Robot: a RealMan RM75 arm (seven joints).
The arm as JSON. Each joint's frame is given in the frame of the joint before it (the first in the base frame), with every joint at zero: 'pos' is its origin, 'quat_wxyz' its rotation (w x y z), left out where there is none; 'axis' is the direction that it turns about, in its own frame. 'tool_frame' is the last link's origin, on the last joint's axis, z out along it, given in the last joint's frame.
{
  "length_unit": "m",
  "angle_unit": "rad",
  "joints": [
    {
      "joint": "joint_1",
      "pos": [
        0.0,
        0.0,
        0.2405
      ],
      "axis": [
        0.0,
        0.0,
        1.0
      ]
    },
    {
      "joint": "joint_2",
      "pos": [
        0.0,
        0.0,
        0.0
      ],
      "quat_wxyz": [
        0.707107,
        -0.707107,
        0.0,
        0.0
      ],
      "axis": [
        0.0,
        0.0,
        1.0
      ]
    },
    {
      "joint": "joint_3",
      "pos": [
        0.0,
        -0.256,
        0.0
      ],
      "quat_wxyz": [
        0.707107,
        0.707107,
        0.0,
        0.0
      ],
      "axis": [
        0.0,
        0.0,
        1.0
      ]
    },
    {
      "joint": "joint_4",
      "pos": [
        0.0,
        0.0,
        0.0
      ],
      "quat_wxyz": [
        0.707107,
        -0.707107,
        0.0,
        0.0
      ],
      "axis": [
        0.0,
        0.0,
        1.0
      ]
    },
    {
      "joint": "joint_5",
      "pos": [
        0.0,
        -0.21,
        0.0
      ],
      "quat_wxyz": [
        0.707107,
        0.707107,
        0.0,
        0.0
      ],
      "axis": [
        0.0,
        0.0,
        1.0
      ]
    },
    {
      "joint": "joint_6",
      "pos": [
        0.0,
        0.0,
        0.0
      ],
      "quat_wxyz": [
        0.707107,
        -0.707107,
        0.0,
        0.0
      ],
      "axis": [
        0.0,
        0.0,
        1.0
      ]
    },
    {
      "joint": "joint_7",
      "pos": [
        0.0,
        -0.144,
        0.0
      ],
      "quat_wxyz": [
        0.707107,
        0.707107,
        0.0,
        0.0
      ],
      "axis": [
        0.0,
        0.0,
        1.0
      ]
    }
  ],
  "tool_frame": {
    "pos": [
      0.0,
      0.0,
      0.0
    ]
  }
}
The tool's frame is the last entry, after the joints.
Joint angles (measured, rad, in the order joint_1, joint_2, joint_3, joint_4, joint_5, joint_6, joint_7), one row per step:
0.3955, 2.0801, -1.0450, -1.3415, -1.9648, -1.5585, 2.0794
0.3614, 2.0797, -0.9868, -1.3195, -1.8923, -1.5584, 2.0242
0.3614, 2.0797, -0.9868, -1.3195, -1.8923, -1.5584, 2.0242
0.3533, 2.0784, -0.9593, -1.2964, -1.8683, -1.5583, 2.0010
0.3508, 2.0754, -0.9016, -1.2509, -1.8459, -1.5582, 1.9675
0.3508, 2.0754, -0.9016, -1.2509, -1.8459, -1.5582, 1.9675
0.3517, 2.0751, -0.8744, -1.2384, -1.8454, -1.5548, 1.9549
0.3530, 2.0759, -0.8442, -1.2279, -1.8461, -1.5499, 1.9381
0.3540, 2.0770, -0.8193, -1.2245, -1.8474, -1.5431, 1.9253
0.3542, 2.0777, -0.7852, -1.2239, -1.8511, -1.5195, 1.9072
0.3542, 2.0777, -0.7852, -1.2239, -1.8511, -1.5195, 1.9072
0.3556, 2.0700, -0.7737, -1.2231, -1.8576, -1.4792, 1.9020
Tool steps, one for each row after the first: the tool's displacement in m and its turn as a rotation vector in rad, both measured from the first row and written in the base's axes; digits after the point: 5 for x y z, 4 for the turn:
0.01094, -0.00382, 0.01201, 0.0577, 0.0736, -0.0054
0.01094, -0.00382, 0.01201, 0.0577, 0.0736, -0.0054
0.01724, -0.00457, 0.01603, 0.0791, 0.1023, -0.0152
0.02897, -0.00384, 0.02352, 0.1187, 0.1413, -0.0409
0.02897, -0.00384, 0.02352, 0.1187, 0.1413, -0.0409
0.03370, -0.00280, 0.02753, 0.1421, 0.1490, -0.0515
0.03841, -0.00161, 0.03206, 0.1710, 0.1547, -0.0589
0.04174, -0.00033, 0.03653, 0.1993, 0.1568, -0.0636
0.04732, 0.00271, 0.04437, 0.2533, 0.1523, -0.0742
0.04732, 0.00271, 0.04437, 0.2533, 0.1523, -0.0742
0.05237, 0.00790, 0.05157, 0.3017, 0.1342, -0.0907

